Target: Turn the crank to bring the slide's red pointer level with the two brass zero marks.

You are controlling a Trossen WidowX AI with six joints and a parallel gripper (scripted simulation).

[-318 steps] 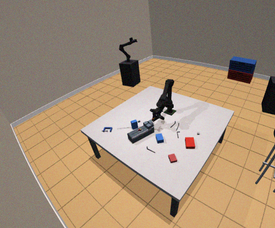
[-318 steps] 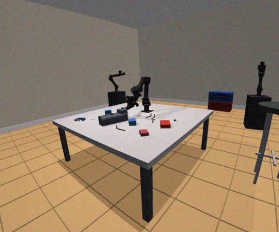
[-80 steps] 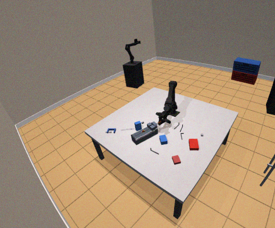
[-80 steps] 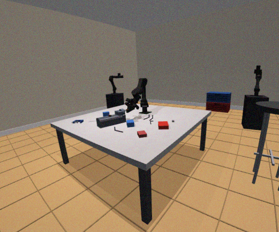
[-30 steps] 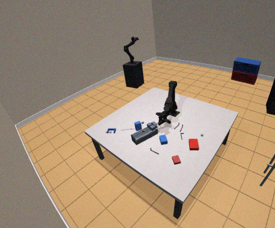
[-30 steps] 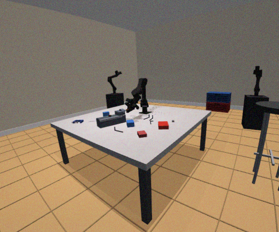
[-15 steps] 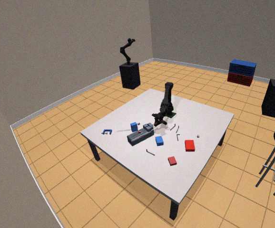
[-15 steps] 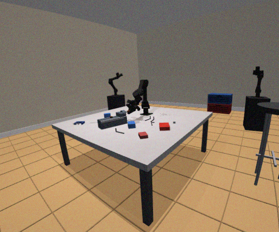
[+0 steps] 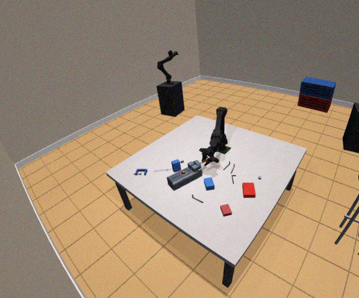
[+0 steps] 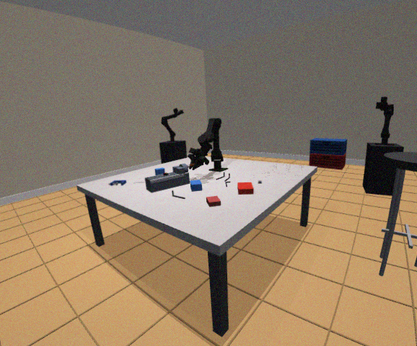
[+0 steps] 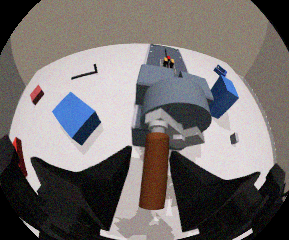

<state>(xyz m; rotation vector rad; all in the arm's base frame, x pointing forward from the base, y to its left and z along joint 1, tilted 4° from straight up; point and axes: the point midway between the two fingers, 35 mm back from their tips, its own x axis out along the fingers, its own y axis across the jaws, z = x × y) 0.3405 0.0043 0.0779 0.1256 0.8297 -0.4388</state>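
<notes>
Now: the brown crank handle 3 cm above my gripper tip, 2 cm behind it and 1 cm to the left of it. Also, from my gripper tip: red pointer (15 cm ahead, 9 cm to the right).
</notes>
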